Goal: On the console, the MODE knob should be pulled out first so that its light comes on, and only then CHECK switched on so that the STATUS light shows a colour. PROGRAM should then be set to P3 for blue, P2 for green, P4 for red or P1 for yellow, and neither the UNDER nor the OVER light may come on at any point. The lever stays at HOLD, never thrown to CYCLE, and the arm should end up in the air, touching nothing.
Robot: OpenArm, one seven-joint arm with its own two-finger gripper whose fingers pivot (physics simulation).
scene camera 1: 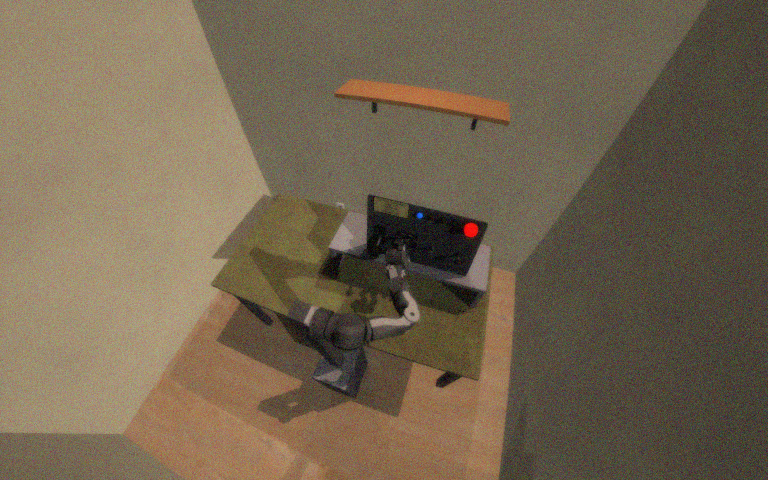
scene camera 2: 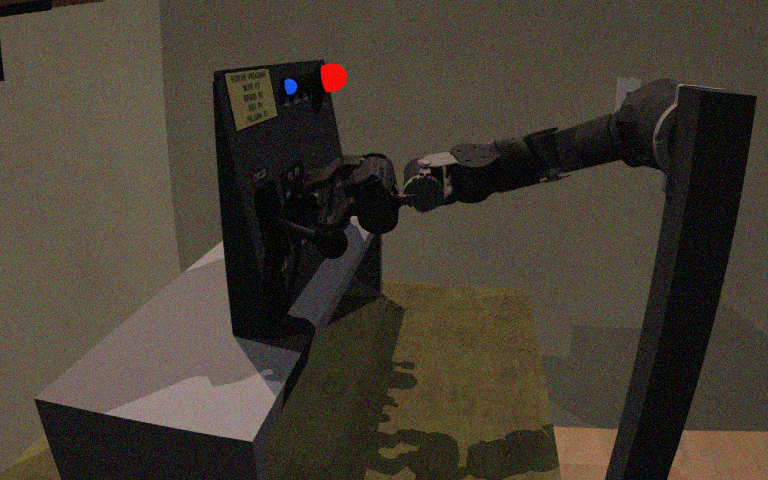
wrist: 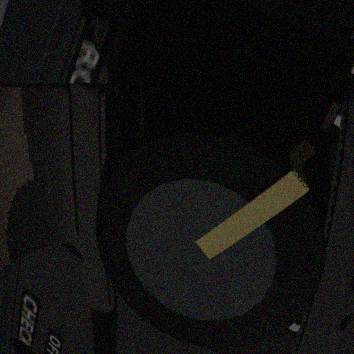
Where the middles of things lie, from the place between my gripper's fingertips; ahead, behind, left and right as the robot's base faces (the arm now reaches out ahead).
Now: the dark console (scene camera 2: 274, 123) 2 cm ahead of my hand, 6 cm to the right of it and 3 cm above it. The rest, counted from my hand: lever (scene camera 2: 332, 243): 3 cm behind, 12 cm to the left, 2 cm below.
